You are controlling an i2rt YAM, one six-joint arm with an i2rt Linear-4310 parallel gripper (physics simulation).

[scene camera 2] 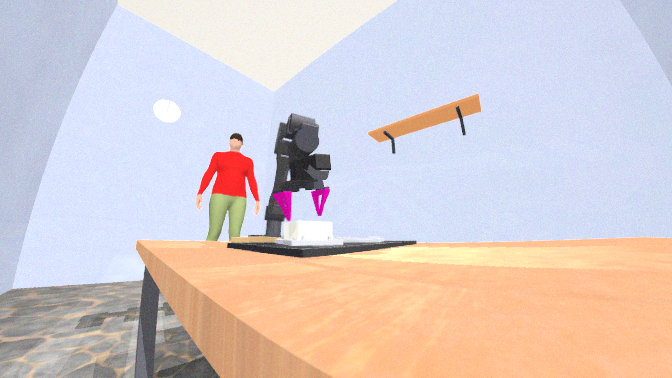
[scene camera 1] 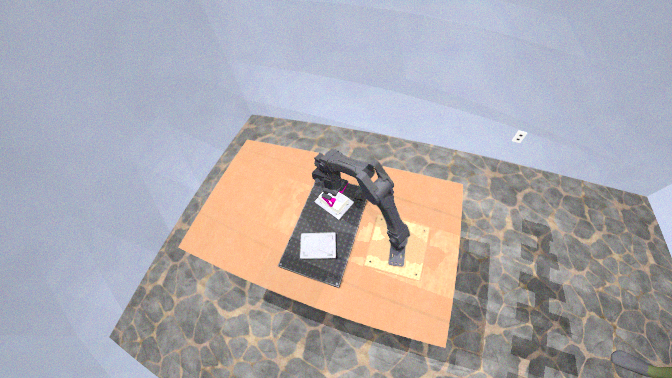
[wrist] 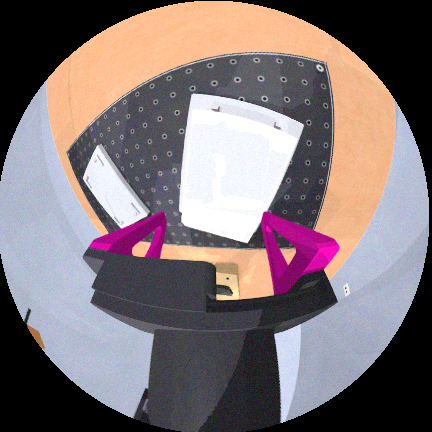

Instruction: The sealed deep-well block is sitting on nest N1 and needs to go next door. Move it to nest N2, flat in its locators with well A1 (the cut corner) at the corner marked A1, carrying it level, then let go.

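Places are measured from the arm's base along level axes (x right, y ahead, z up), in metres.
Where they show: gripper, between the fingertips: (scene camera 2: 305, 218) (scene camera 1: 336, 199) (wrist: 213, 216); arm's base, origin of its link: (scene camera 2: 272, 239) (scene camera 1: 398, 244).
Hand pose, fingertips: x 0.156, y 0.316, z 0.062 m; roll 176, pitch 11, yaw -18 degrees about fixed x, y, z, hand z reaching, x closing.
Note:
Things, the pixels of their top centre, and the offset from my fingertips. Level surfaces: height alone.
- white deep-well block, centre of its top: (wrist: 227, 188) (scene camera 2: 306, 222) (scene camera 1: 333, 197) dz -0.013, dx +0.017, dy +0.020 m
- nest N1, centre of its top: (wrist: 230, 174) (scene camera 2: 306, 235) (scene camera 1: 333, 200) dz -0.045, dx +0.017, dy +0.020 m
- Nest N2, centre of its top: (wrist: 106, 195) (scene camera 2: 358, 236) (scene camera 1: 317, 244) dz -0.049, dx -0.222, dy +0.047 m
- black perforated board, centre of its top: (wrist: 149, 182) (scene camera 2: 337, 242) (scene camera 1: 326, 225) dz -0.066, dx -0.111, dy +0.031 m
- wooden table, height of its surface: dz -0.080 m
The white deep-well block (scene camera 1: 343, 201) (scene camera 2: 308, 230) (wrist: 225, 165) sits on the pale plate of nest N1 (scene camera 1: 338, 216) (wrist: 245, 107). Nest N2 (scene camera 1: 318, 245) (scene camera 2: 365, 239) (wrist: 112, 192) is a pale plate with raised corner locators and nothing on it. My gripper (scene camera 1: 337, 198) (scene camera 2: 304, 218) (wrist: 213, 216) is open, with its magenta fingers pointing down. In scene camera 2 its fingertips hang at or slightly above the level of the block's top. Nothing is between them. The cut corner and the A1 mark cannot be made out.
Both nests stand on a black perforated board (scene camera 1: 320, 225) (wrist: 150, 150) on the wooden table (scene camera 1: 225, 215) (scene camera 2: 450, 300). The arm's base stands on a light wooden plate (scene camera 1: 375, 255) beside the board. A person (scene camera 2: 230, 172) stands behind the table. A shelf (scene camera 2: 430, 119) hangs on the wall.

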